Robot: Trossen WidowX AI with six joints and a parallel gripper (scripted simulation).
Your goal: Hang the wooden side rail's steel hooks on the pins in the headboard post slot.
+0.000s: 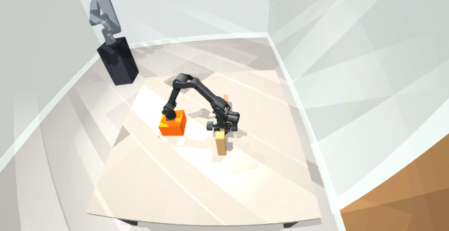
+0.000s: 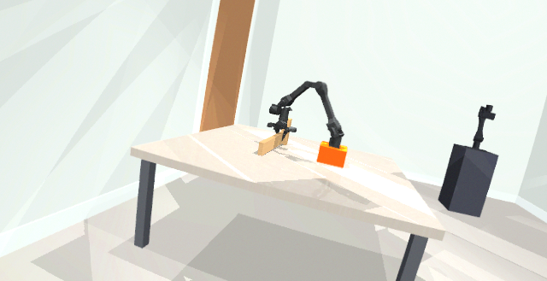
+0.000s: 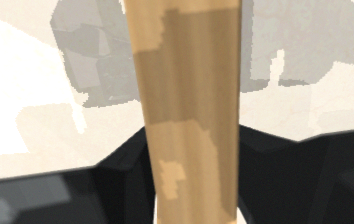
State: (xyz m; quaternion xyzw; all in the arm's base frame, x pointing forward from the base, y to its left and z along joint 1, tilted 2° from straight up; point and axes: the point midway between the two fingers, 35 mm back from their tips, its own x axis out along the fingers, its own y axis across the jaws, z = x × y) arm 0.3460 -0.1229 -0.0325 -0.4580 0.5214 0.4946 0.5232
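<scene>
My gripper tip is now 1 cm past the wooden headboard post, 11 cm to the left of it and 4 cm below it.
</scene>
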